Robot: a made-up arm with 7 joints.
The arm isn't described. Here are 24 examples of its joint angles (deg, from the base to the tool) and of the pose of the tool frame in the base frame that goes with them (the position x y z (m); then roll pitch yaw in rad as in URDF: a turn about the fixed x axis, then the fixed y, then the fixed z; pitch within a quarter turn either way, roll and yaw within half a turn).
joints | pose
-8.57 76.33 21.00 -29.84 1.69 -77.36 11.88 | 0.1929 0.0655 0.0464 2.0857 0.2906 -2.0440
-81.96 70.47 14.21 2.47 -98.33 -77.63 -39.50 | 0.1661 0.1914 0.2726 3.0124 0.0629 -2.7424
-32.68 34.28 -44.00 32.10 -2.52 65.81 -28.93 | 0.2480 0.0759 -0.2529 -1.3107 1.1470 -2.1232
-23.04 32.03 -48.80 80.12 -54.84 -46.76 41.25 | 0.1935 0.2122 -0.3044 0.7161 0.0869 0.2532
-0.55 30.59 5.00 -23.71 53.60 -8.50 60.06 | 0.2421 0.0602 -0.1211 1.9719 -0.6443 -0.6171
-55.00 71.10 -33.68 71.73 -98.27 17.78 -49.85 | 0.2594 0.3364 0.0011 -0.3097 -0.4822 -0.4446
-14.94 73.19 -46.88 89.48 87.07 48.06 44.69 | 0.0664 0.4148 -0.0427 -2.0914 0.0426 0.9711
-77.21 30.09 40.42 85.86 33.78 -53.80 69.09 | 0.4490 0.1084 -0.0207 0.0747 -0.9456 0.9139
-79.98 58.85 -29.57 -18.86 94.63 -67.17 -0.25 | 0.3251 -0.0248 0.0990 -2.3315 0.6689 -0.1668
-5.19 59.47 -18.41 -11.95 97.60 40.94 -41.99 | 0.2140 0.1421 -0.1545 2.8443 0.6387 0.9198
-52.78 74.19 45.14 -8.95 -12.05 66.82 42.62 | 0.1903 0.2217 0.2288 0.3417 -0.6609 1.0470
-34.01 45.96 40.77 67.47 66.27 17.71 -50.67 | 0.2332 0.2816 -0.1894 -0.5006 1.2305 -1.0332
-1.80 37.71 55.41 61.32 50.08 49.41 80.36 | 0.0098 0.3221 -0.2472 2.3193 -0.2861 1.7289
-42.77 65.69 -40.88 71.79 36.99 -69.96 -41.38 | 0.2274 0.2899 -0.1321 -0.6323 0.8887 -2.9040
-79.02 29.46 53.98 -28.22 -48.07 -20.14 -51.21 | 0.1591 0.1465 0.1782 2.7026 -0.1377 -2.2276
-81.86 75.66 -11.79 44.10 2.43 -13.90 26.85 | 0.3268 0.2320 0.2176 1.6399 -0.7553 -0.2645
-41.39 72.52 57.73 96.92 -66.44 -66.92 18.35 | 0.1143 0.3881 -0.0469 -0.8418 -0.6375 2.3840
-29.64 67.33 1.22 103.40 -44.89 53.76 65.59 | 0.0434 0.3651 -0.1405 1.5897 0.3991 2.4432
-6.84 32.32 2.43 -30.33 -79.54 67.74 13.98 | 0.2134 0.0510 -0.1058 -0.6604 0.0839 -1.1144
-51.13 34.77 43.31 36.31 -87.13 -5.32 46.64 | 0.3440 0.2759 -0.0432 -1.3027 0.0178 1.0848
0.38 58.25 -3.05 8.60 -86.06 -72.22 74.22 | 0.2171 0.2738 -0.0857 -0.7144 -0.4170 1.5673
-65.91 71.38 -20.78 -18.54 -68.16 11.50 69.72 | 0.3077 0.0371 0.1724 0.3854 -0.7728 -0.0986
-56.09 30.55 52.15 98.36 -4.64 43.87 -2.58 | 0.3129 0.1094 -0.2417 -1.1628 0.6642 -0.4825
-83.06 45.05 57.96 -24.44 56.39 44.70 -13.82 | 0.1514 0.1893 0.2256 0.1562 -0.8726 1.1360
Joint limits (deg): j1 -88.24..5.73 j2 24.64..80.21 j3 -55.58..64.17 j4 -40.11..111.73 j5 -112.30..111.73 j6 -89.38..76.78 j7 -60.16..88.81
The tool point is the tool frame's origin. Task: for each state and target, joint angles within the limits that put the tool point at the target. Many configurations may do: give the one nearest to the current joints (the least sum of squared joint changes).
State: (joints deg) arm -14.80 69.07 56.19 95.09 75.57 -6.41 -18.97
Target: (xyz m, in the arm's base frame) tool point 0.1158 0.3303 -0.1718
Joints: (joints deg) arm -28.65 73.08 57.72 111.73 77.37 -5.32 -30.33
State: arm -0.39 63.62 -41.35 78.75 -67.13 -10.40 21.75
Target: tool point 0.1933 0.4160 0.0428
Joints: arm -45.47 80.21 -36.56 80.96 -80.28 -14.74 48.81
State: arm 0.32 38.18 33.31 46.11 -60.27 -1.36 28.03
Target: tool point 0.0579 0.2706 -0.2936
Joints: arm 5.73 26.69 30.86 45.22 -59.71 -0.33 25.67
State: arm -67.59 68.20 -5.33 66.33 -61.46 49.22 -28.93
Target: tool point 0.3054 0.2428 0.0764
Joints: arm -56.75 74.40 -10.45 35.21 -64.13 64.41 -34.64
